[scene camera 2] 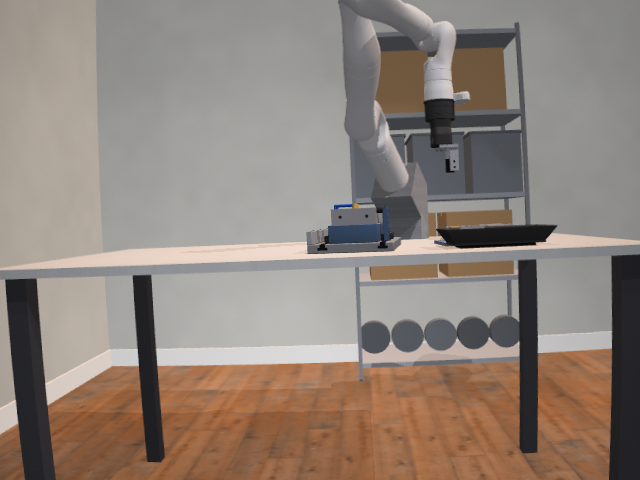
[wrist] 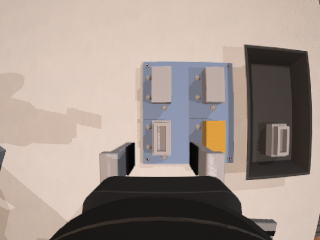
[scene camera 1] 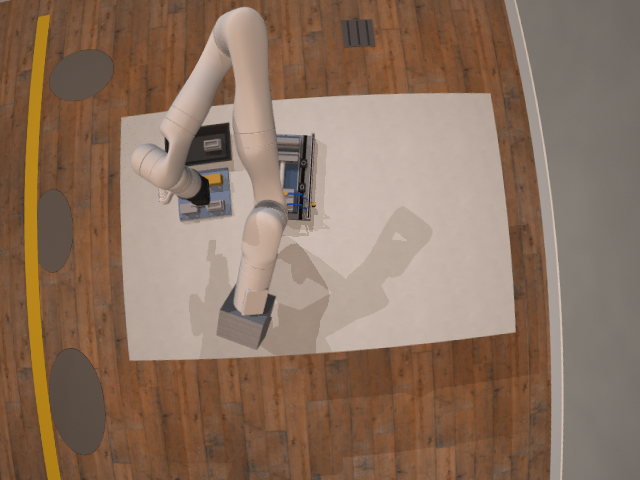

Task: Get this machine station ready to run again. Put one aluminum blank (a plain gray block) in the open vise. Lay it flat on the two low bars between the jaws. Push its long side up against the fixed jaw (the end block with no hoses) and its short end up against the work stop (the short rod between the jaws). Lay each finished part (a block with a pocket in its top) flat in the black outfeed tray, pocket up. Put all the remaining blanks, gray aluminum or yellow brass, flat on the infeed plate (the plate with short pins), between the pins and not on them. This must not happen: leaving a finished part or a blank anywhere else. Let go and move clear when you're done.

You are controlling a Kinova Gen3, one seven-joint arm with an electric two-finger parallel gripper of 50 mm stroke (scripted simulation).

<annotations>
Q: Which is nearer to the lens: the gray aluminum blank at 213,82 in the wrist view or the finished part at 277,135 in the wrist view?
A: The gray aluminum blank.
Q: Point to a gray aluminum blank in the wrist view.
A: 161,75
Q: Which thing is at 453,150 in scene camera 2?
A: My gripper.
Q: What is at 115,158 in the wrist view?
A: My gripper.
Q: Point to a vise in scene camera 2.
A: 364,233
</annotations>
